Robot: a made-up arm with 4 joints.
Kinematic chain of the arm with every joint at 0, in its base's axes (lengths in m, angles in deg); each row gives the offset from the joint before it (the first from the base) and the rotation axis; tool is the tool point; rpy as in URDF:
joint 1: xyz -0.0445 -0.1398 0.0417 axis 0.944 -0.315 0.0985
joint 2: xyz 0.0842 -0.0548 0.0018 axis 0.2 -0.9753 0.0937
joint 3: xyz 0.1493 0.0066 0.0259 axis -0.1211 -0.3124 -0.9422
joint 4: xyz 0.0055 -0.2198 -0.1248 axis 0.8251 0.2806 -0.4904
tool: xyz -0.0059 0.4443 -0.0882 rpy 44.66 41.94 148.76
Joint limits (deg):
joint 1: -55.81..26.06
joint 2: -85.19..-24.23
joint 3: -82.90..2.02
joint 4: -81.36..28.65
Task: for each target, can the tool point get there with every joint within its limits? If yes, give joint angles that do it. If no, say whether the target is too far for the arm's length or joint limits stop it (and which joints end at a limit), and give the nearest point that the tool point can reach.
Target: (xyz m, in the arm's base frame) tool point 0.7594 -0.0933 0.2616
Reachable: no: joint limits stop it (at a limit: joint 1, joint 2, joint 3, joint 4) | nearest point 0.2870 0.0500 0.0306 | short by 0.545 m
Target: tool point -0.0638 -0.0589 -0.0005
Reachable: yes | joints -38.08 -66.98 -61.60 7.50
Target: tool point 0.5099 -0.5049 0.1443
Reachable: no: joint limits stop it (at a limit: joint 1, joint 2, joint 3, joint 4) | nearest point 0.2217 -0.2238 -0.2192 | short by 0.542 m
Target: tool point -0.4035 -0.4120 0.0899
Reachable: yes | joints -34.09 -60.68 -71.69 -63.21
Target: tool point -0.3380 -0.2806 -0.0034
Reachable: yes | joints -23.08 -55.25 -53.82 -42.23
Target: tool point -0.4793 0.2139 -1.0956
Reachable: no: too far | nearest point -0.1369 -0.1623 -0.4852 | short by 0.795 m
